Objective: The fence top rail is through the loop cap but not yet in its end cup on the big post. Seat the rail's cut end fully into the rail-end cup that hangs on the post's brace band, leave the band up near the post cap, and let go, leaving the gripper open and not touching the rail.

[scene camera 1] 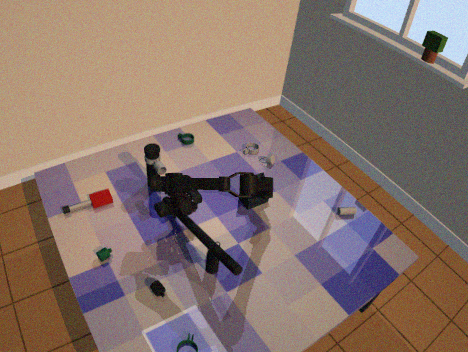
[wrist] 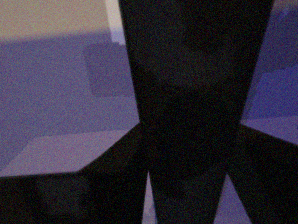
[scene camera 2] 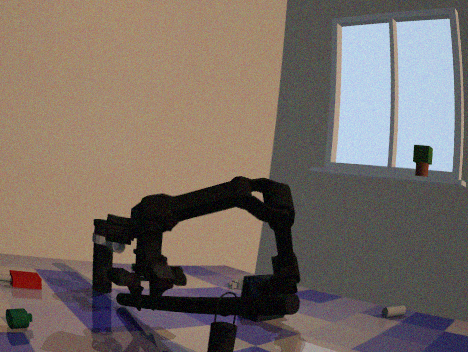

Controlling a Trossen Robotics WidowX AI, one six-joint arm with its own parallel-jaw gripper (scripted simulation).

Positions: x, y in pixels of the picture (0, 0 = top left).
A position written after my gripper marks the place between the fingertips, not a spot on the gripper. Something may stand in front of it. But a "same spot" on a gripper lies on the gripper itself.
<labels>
my gripper: scene camera 1 178, 216; wrist; scene camera 2
rail: scene camera 1; wrist 191, 74; scene camera 2
same spot on rail: [scene camera 1: 215, 249] = [scene camera 2: 232, 298]
same spot on my gripper: [wrist: 117, 179] = [scene camera 2: 158, 290]
</labels>
